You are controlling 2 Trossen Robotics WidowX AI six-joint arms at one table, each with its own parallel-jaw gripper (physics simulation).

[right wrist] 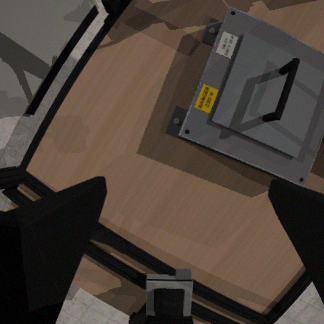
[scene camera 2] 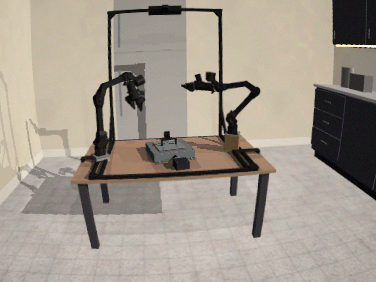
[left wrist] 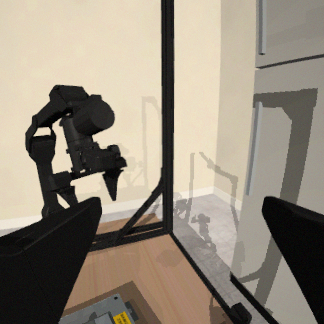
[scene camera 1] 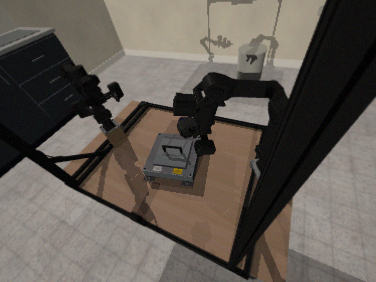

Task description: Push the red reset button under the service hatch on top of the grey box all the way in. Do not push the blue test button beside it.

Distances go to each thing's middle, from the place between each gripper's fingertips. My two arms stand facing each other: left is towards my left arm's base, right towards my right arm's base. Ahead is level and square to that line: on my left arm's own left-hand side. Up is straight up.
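My left hand: 180 mm short of the grey box point(scene camera 2: 180, 157), 130 mm to the left of it, 420 mm above it.
Grey box: 160 mm ahead of my right hand, 190 mm to the left of it, 260 mm below it. By its middle, the grey box is nearer to my right hand than to my left hand.
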